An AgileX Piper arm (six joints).
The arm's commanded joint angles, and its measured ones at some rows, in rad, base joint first. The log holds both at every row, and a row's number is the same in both.
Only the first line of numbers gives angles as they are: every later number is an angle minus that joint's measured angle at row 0.
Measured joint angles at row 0:
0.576 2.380 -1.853 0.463 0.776 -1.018
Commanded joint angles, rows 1 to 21:
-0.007 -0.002 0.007 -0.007 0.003 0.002
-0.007 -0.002 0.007 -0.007 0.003 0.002
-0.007 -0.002 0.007 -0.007 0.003 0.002
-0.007 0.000 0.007 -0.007 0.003 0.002
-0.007 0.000 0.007 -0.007 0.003 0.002
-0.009 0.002 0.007 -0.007 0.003 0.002
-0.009 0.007 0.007 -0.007 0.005 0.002
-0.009 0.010 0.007 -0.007 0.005 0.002
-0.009 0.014 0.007 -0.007 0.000 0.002
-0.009 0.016 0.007 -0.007 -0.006 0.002
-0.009 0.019 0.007 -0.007 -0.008 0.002
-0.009 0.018 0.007 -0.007 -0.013 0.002
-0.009 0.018 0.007 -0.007 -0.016 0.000
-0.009 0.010 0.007 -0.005 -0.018 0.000
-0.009 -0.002 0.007 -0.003 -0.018 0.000
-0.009 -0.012 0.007 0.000 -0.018 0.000
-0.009 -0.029 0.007 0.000 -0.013 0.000
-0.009 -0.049 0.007 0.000 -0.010 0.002
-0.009 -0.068 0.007 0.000 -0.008 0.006
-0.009 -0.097 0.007 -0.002 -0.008 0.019
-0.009 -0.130 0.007 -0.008 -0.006 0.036
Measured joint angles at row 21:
0.000 -0.026 0.003 -0.002 -0.009 0.002
